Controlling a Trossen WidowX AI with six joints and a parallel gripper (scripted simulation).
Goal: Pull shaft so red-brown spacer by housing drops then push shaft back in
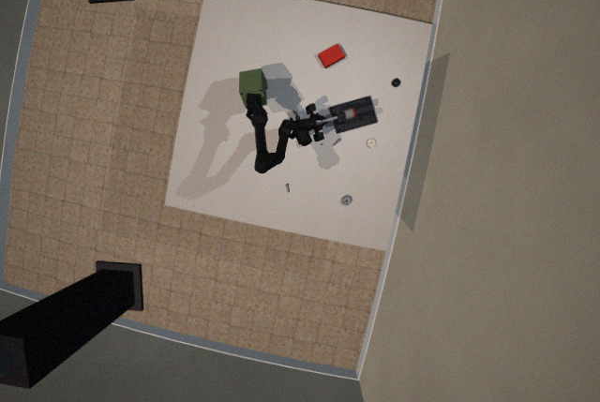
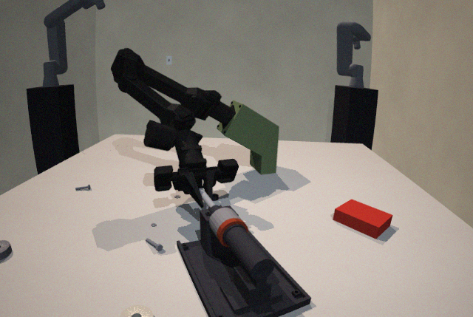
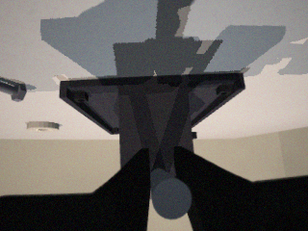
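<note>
Right now my hand is 90 mm short of the thin grey shaft and 30 mm to the right of it. From my hand the other things lie so: black disc: 400 mm ahead, 240 mm to the left, 70 mm below; red block: 370 mm to the left, 70 mm below, 50 mm ahead; red-brown spacer: 160 mm ahead, 50 mm to the left.
</note>
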